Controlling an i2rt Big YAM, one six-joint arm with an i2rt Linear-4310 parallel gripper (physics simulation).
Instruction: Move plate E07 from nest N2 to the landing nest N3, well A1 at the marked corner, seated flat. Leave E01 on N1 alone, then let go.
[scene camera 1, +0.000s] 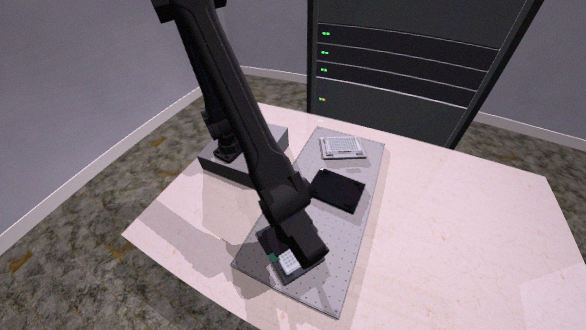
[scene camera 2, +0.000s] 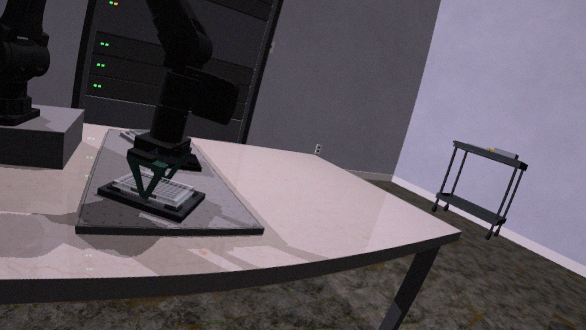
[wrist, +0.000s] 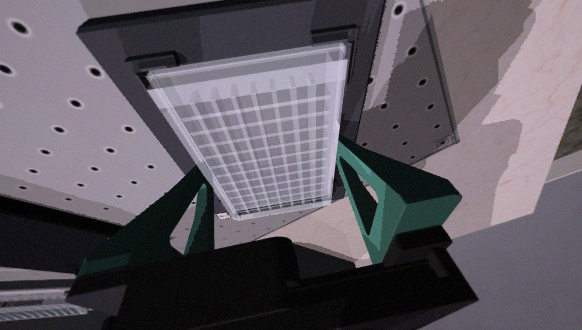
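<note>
The clear, gridded plate E07 (scene camera 1: 288, 262) (scene camera 2: 174, 190) (wrist: 260, 145) sits in the dark nest N2 (scene camera 2: 191, 212) (wrist: 250, 25) at the near end of the board. My gripper (scene camera 2: 159, 186) (wrist: 270, 153) has its green fingers against the plate's two long sides and is shut on it. In scene camera 1 the arm hides part of the plate and most of the fingers. The landing nest N3 (scene camera 1: 337, 190) (scene camera 2: 193, 164) is black and holds no plate. Plate E01 (scene camera 1: 342, 145) sits on nest N1 (scene camera 1: 345, 157) at the far end. The well A1 marking is not readable.
The nests stand on a grey perforated board (scene camera 1: 350, 250) (scene camera 2: 102, 215) (wrist: 30, 130) on the table (scene camera 1: 440, 215) (scene camera 2: 310, 205). The arm's base block (scene camera 1: 225, 170) (scene camera 2: 35, 145) is beside the board. A dark server rack (scene camera 1: 390, 90) stands behind the table. A cart (scene camera 2: 472, 210) stands by the wall.
</note>
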